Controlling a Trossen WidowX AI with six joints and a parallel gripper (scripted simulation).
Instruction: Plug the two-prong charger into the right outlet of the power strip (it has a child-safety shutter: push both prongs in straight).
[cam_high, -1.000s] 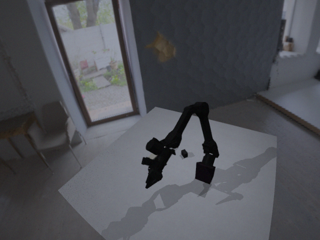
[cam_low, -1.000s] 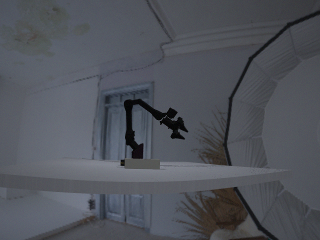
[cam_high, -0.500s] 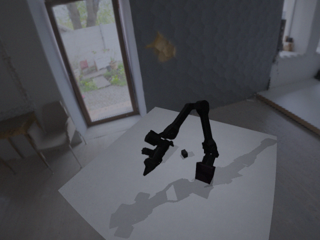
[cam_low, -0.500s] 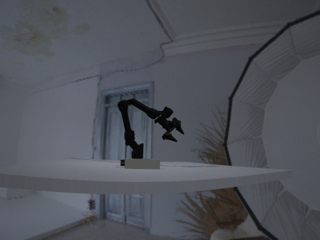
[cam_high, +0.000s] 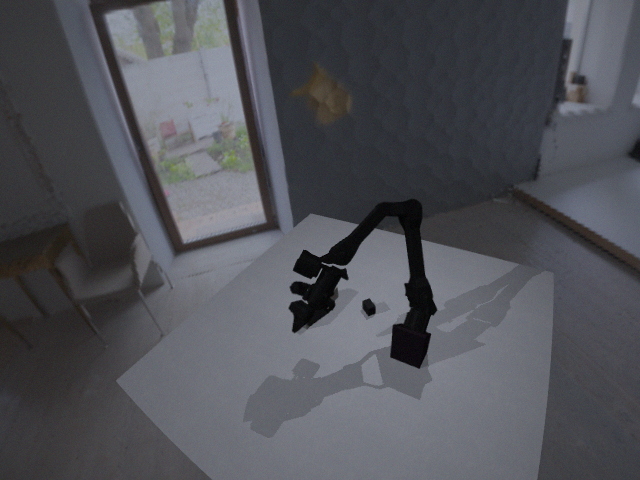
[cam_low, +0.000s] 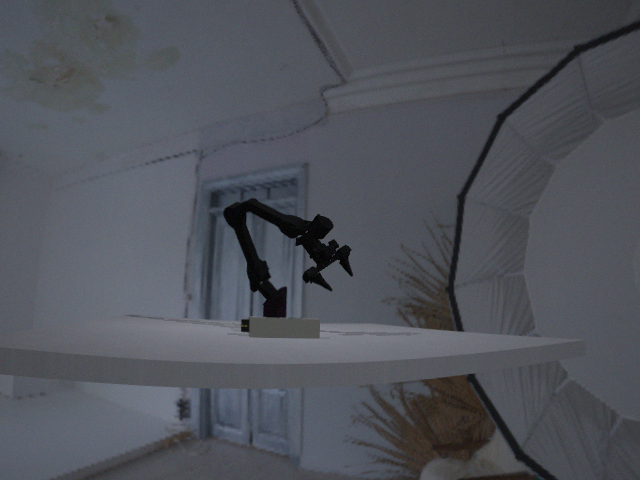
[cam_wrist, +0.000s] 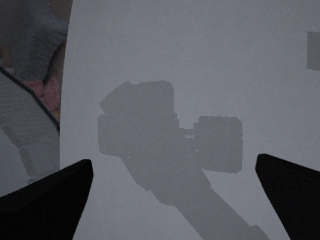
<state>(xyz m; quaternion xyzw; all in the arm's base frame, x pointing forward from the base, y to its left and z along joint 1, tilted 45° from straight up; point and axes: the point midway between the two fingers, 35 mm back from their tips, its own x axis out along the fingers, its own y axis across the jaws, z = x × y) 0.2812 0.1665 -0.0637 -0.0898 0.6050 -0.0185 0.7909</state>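
Now: gripper tip 60 mm past the black two-prong charger, 310 mm to the left of it and 150 mm above it.
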